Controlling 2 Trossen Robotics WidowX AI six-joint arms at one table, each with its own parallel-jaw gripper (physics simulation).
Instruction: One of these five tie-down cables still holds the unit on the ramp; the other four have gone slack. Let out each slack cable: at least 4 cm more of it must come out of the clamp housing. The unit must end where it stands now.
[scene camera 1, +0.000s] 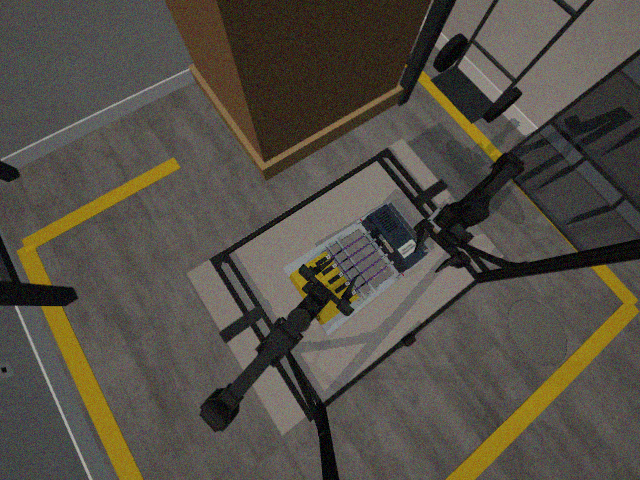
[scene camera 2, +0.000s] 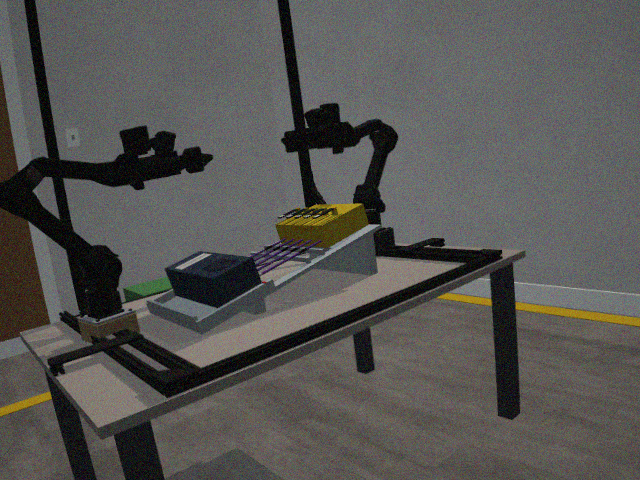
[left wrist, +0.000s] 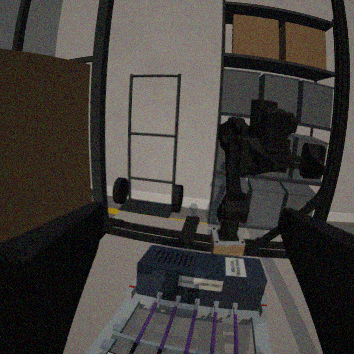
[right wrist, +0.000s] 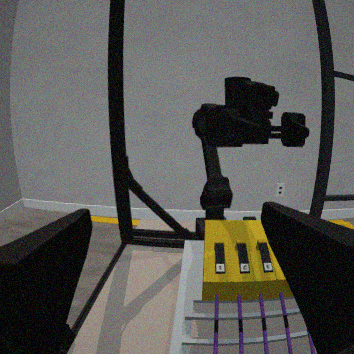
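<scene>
The unit, a dark blue box (scene camera 1: 388, 227) (scene camera 2: 214, 276) (left wrist: 200, 270), sits at the ramp's (scene camera 2: 356, 253) (right wrist: 179, 320) lower end. The yellow clamp housing (scene camera 2: 346, 227) (right wrist: 230, 231) stands at its upper end with black numbered levers (right wrist: 220, 255); my right finger partly hides it in the right wrist view. Five purple cables (scene camera 2: 289, 253) (left wrist: 191, 325) (right wrist: 240, 312) run between them; I cannot tell which is taut. My left gripper (scene camera 1: 338, 276) (scene camera 2: 285, 141) (left wrist: 195, 216) is open, high above the housing. My right gripper (scene camera 1: 433, 250) (scene camera 2: 209, 157) (right wrist: 177, 216) is open, high over the unit's side.
A black rail frame (scene camera 1: 305, 202) (scene camera 2: 330, 321) runs round the table top (scene camera 2: 408, 273). Black uprights (scene camera 2: 294, 77) rise from it. A green block (scene camera 2: 147, 288) shows behind the unit. Red marks (left wrist: 132, 286) stick out beside the ramp near the unit. A hand truck (left wrist: 154, 134) stands by the wall.
</scene>
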